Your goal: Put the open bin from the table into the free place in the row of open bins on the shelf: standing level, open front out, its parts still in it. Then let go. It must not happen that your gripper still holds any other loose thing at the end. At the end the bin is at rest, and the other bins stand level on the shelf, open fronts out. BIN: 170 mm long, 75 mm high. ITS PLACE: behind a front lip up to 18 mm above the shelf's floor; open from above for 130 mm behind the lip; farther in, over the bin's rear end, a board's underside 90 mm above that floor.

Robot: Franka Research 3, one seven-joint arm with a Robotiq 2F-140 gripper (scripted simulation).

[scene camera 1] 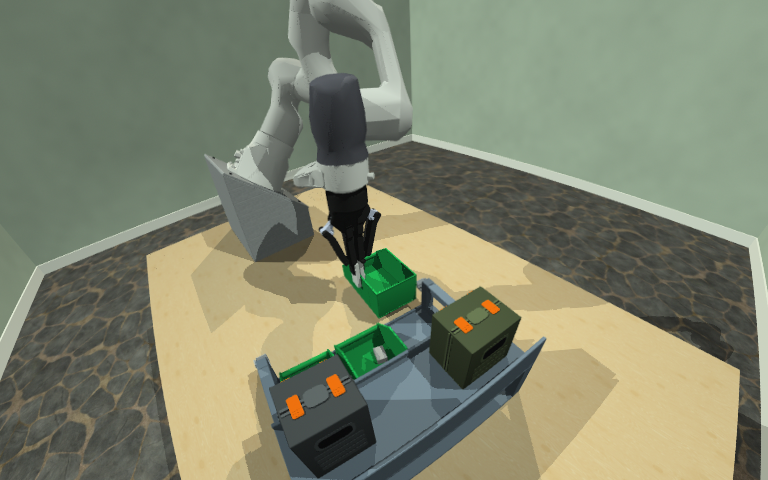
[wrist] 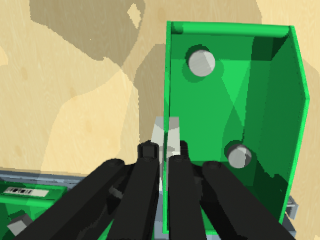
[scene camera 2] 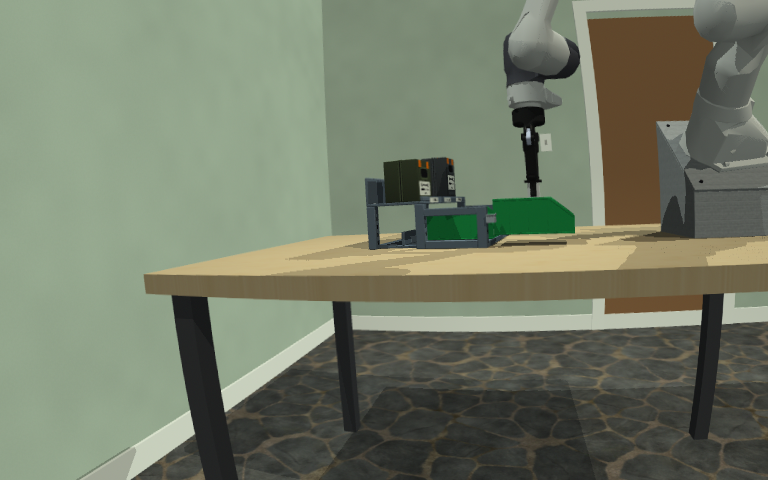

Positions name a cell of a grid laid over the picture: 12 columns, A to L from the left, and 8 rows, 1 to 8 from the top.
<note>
In view: my gripper (scene camera 1: F5) and a dark grey box (scene camera 1: F8).
The dark grey box is seen too in scene camera 2 (scene camera 2: G3). My gripper also shows in the wrist view (wrist: G5) and in scene camera 2 (scene camera 2: I4). The wrist view does not show the dark grey box: it is out of frame.
</note>
